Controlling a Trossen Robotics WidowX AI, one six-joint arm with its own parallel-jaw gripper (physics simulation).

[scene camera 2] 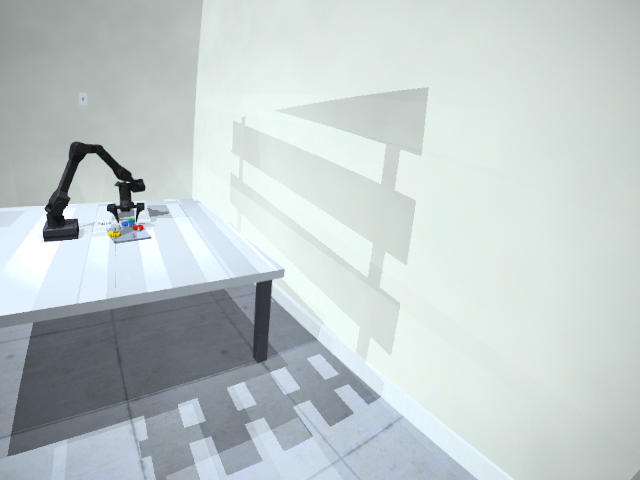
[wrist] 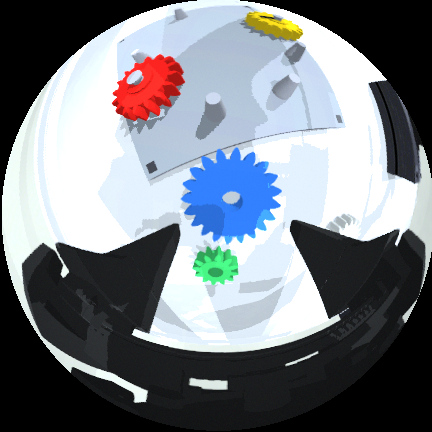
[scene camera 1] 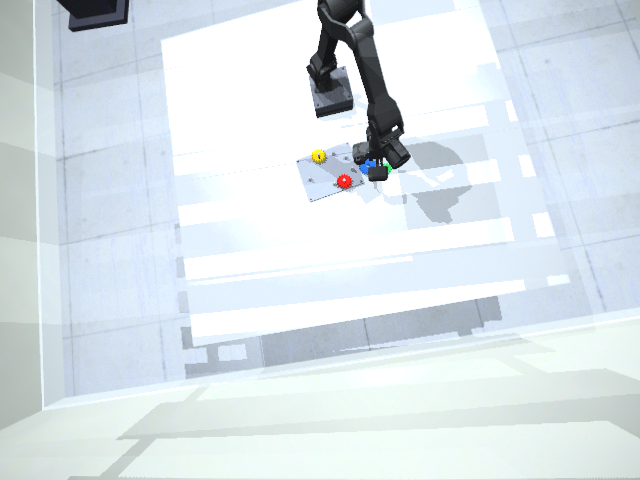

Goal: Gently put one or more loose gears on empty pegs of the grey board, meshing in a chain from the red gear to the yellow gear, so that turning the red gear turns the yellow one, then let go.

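Places are measured from the arm's base along level axes (x ahead, y left, z up), in metres.
Pixels of known places: gripper, fingertip midpoint: [scene camera 2: 127, 222] [wrist: 236, 227] [scene camera 1: 374, 164]; arm's base, origin of the base link: [scene camera 2: 56, 226] [scene camera 1: 323, 84].
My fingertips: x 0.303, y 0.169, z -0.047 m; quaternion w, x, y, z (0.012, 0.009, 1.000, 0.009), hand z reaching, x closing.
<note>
For each thing: its top centre in the pictures, then the offset to it from my fingertips.
- blue gear, middle of its top: [wrist: 231, 201] [scene camera 1: 368, 165] [scene camera 2: 128, 222] 0.004 m ahead, 0.023 m right, 0.008 m up
- grey board, middle of its top: [scene camera 1: 328, 167] [scene camera 2: 126, 228] 0.007 m ahead, 0.166 m right, 0.021 m up
- smaller green gear, middle of its top: [wrist: 215, 272] [scene camera 1: 386, 167] [scene camera 2: 131, 218] 0.019 m ahead, 0.041 m left, 0.008 m up
- red gear, middle of its top: [wrist: 137, 79] [scene camera 1: 344, 180] [scene camera 2: 137, 225] 0.057 m ahead, 0.112 m right, 0.016 m up
- yellow gear, middle of its top: [scene camera 1: 318, 154] [scene camera 2: 113, 232] 0.049 m back, 0.201 m right, 0.017 m up
- white gear, middle of its top: [wrist: 344, 246] [scene camera 2: 104, 220] 0.122 m back, 0.029 m left, 0.008 m up
My gripper [scene camera 2: 127, 221] [wrist: 236, 227] is open and empty, pointing down low over the loose gears. The blue gear [scene camera 1: 367, 166] [scene camera 2: 126, 223] [wrist: 210, 180] lies flat beside the grey board [scene camera 1: 323, 189] [wrist: 240, 65], just ahead of and partly between the fingertips in the wrist view. The smaller green gear [scene camera 1: 388, 168] [scene camera 2: 131, 220] [wrist: 227, 261] lies beyond it, between the fingers in that view. The red gear [scene camera 1: 340, 183] [scene camera 2: 137, 227] [wrist: 160, 85] and yellow gear [scene camera 1: 316, 157] [scene camera 2: 114, 234] [wrist: 275, 25] sit on board pegs. Several pegs are bare, including a near peg [wrist: 213, 105].
A white gear [scene camera 2: 104, 222] [wrist: 345, 223] lies on the table, partly behind the right finger in the wrist view. The arm's dark base [scene camera 1: 333, 98] [scene camera 2: 61, 230] stands near the board. Shadows and bright stripes cross the table.
</note>
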